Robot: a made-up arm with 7 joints. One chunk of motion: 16 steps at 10 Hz.
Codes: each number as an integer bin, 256 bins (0 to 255) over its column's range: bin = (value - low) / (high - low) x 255, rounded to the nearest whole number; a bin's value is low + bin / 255 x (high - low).
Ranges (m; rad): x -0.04..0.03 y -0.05..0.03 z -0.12..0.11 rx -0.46..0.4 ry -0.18..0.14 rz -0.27..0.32
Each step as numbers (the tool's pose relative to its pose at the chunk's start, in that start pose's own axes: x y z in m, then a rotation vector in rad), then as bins.
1 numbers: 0.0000 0.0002 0.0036 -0.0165 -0.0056 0.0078
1 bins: 146 160 137 132 139 120
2 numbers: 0.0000 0.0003 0.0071 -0.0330 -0.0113 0.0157
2 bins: 146 160 141 127 134 123
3 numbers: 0.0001 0.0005 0.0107 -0.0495 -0.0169 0.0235
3 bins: 146 161 145 122 130 127
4 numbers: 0.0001 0.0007 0.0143 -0.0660 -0.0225 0.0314
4 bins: 146 162 149 117 126 130
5 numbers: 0.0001 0.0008 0.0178 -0.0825 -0.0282 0.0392
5 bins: 146 162 153 112 121 134
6 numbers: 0.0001 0.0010 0.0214 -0.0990 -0.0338 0.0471
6 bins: 146 163 157 107 117 137
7 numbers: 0.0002 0.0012 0.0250 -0.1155 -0.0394 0.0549
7 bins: 146 163 161 102 112 140
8 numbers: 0.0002 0.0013 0.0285 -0.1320 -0.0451 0.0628
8 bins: 146 164 165 97 107 144
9 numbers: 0.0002 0.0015 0.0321 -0.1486 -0.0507 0.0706
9 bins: 146 164 169 92 103 147
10 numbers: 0.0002 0.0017 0.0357 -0.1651 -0.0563 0.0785
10 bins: 146 165 173 87 99 151
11 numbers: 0.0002 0.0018 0.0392 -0.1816 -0.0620 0.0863
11 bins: 146 165 177 83 94 154
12 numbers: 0.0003 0.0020 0.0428 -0.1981 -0.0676 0.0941
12 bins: 147 166 180 78 90 157
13 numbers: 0.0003 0.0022 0.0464 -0.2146 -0.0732 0.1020
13 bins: 147 166 184 73 85 161
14 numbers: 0.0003 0.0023 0.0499 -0.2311 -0.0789 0.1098
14 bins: 147 167 188 68 81 164
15 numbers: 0.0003 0.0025 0.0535 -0.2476 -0.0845 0.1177
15 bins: 147 167 192 63 76 168
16 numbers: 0.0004 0.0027 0.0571 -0.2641 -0.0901 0.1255
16 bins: 147 168 196 58 72 171
